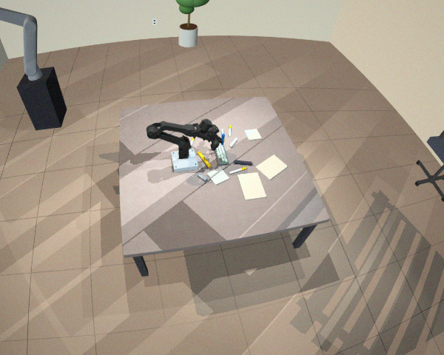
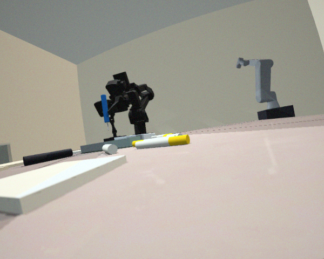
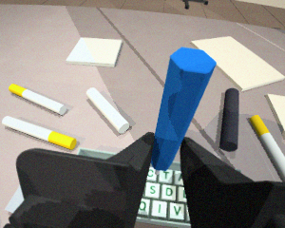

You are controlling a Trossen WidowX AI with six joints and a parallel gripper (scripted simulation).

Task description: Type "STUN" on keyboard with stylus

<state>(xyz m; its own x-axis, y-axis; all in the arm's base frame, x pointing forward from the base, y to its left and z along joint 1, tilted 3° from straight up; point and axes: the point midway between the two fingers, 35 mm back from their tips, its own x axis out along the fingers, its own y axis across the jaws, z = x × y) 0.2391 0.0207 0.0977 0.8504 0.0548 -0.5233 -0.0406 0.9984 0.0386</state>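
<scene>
Now: gripper tip 140 mm to the right of the grey block, 110 mm above it and 30 mm past it. The rest, counted from my gripper tip: white cylinder: 110 mm below, 110 mm ahead, 90 mm to the left; then yellow marker: 130 mm behind, 110 mm below, 60 mm to the right; then stylus: 20 mm below.
</scene>
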